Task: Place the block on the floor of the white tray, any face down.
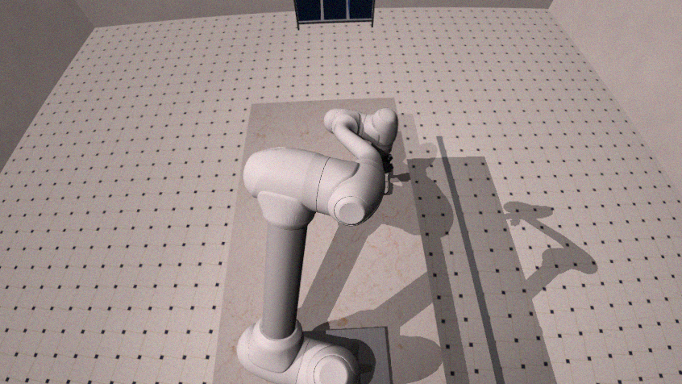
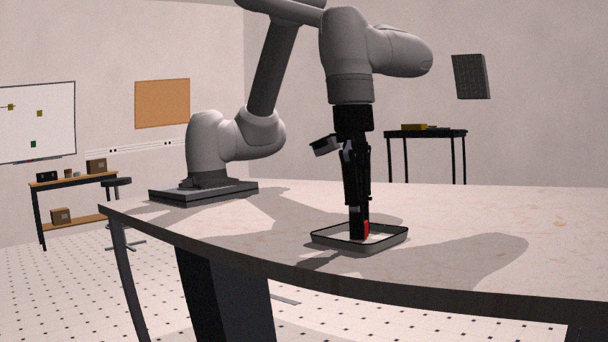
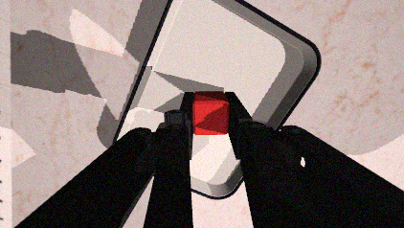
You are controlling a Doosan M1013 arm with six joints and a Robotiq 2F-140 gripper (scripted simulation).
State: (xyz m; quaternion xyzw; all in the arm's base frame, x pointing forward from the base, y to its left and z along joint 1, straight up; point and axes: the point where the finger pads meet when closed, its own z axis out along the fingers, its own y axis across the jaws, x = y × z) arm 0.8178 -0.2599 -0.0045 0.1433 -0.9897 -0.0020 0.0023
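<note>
Now: the red block 2 cm below my hand. Also, from my hand: white tray: 3 cm below.
</note>
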